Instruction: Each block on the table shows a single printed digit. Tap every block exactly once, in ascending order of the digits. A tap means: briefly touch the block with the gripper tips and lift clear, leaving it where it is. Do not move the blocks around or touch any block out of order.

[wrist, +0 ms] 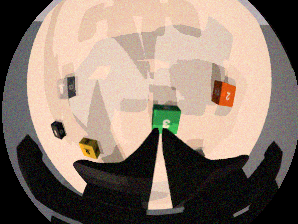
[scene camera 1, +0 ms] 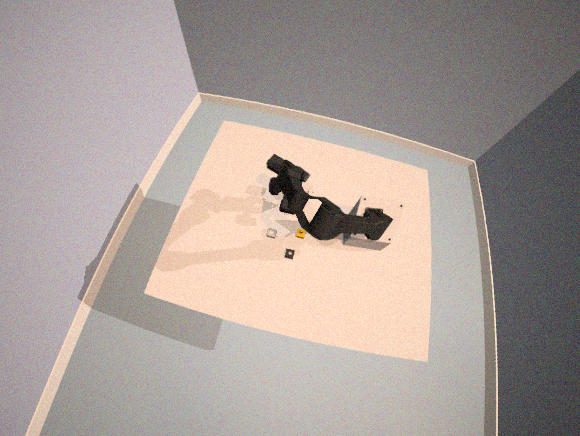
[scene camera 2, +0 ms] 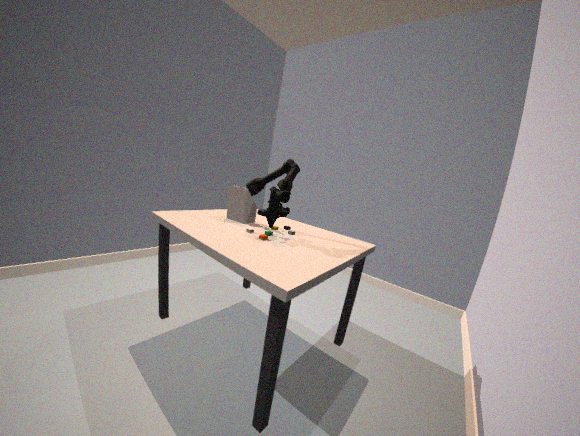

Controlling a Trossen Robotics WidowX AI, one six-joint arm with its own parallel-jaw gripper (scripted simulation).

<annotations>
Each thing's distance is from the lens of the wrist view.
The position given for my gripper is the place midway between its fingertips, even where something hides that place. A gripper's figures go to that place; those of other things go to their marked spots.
my gripper (wrist: 159,131): 0.10 m
green block (wrist: 167,116): 0.12 m
</annotations>
